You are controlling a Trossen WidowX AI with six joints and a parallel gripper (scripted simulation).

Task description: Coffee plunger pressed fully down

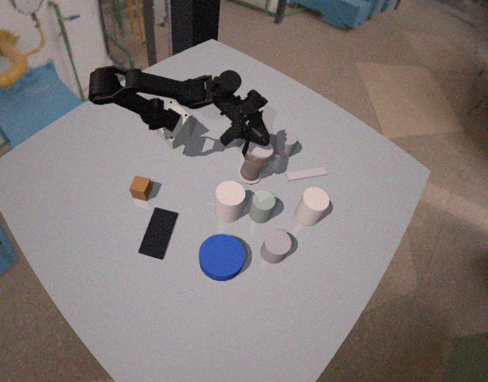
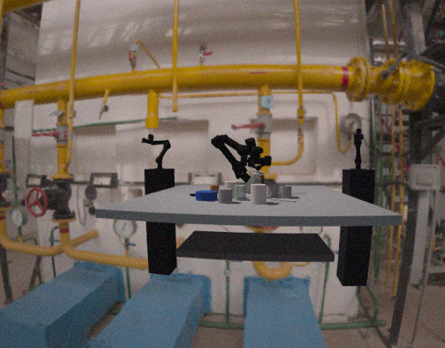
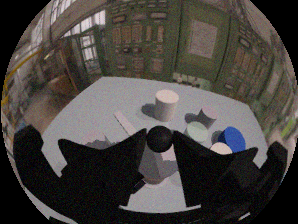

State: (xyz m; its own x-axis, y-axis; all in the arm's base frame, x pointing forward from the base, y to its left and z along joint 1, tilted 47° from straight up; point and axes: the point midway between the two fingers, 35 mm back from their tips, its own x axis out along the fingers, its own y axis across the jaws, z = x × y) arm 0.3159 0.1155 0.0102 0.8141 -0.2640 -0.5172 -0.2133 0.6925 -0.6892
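Now: the coffee press 90 mm below my gripper tip and 30 mm behind it. The rest, counted from my gripper tip: blue disc 280 mm to the right, 150 mm below, 110 mm ahead; flat white bar 170 mm below, 140 mm to the left, 110 mm ahead; green cylinder 140 mm below, 100 mm to the right, 90 mm ahead.
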